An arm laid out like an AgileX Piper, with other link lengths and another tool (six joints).
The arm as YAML. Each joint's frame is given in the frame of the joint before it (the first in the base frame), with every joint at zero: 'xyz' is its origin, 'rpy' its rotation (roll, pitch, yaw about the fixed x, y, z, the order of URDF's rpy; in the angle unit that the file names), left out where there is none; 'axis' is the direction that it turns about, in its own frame. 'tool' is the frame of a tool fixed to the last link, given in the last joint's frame.
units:
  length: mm
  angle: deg
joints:
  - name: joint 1
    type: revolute
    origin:
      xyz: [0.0, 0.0, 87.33]
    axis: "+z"
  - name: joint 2
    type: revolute
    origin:
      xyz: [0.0, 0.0, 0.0]
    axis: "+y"
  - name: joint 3
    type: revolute
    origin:
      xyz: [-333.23, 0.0, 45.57]
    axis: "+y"
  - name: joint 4
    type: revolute
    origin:
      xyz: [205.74, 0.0, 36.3]
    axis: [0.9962, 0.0, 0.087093]
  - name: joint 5
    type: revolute
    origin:
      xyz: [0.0, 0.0, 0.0]
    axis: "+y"
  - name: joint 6
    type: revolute
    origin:
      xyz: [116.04, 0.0, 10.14]
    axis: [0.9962, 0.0, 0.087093]
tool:
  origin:
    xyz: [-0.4, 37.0, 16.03]
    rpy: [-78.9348, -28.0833, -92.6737]
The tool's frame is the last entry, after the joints.
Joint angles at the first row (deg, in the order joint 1, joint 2, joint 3, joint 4, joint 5, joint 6):
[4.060, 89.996, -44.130, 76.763, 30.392, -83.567]
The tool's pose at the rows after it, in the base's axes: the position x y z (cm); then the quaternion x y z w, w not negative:
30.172 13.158 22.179 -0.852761 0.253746 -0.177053 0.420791
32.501 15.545 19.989 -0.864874 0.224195 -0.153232 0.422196
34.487 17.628 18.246 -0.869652 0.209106 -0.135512 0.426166
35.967 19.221 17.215 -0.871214 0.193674 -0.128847 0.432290
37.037 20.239 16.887 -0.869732 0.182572 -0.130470 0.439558
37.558 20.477 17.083 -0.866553 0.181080 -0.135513 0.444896
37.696 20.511 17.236 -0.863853 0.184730 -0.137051 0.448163
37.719 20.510 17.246 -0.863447 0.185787 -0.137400 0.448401
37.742 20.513 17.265 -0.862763 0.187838 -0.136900 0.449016
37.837 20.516 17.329 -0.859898 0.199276 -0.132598 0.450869
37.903 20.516 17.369 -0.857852 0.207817 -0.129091 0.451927
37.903 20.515 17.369 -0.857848 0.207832 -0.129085 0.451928
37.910 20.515 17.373 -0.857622 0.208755 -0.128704 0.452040
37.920 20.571 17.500 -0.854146 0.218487 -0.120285 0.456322
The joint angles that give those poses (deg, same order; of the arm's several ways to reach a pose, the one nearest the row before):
[6.985, 98.581, -49.194, 80.882, 31.298, -89.234]
[10.298, 105.844, -54.341, 81.681, 31.789, -91.248]
[12.811, 111.688, -59.406, 81.910, 32.226, -91.105]
[14.488, 115.721, -63.844, 81.911, 32.737, -91.067]
[15.422, 118.052, -67.246, 82.029, 33.109, -91.067]
[15.529, 118.604, -68.676, 82.411, 33.218, -91.063]
[15.527, 118.605, -68.881, 83.043, 33.219, -91.063]
[15.529, 118.604, -68.881, 83.171, 33.165, -91.063]
[15.529, 118.605, -68.881, 83.283, 33.165, -90.900]
[15.528, 118.606, -68.880, 83.406, 33.165, -89.552]
[15.529, 118.605, -68.882, 83.404, 33.165, -88.457]
[15.527, 118.605, -68.881, 83.404, 33.166, -88.457]
[15.528, 118.605, -68.880, 83.405, 33.166, -88.340]
[15.528, 118.605, -68.927, 83.346, 33.748, -86.768]

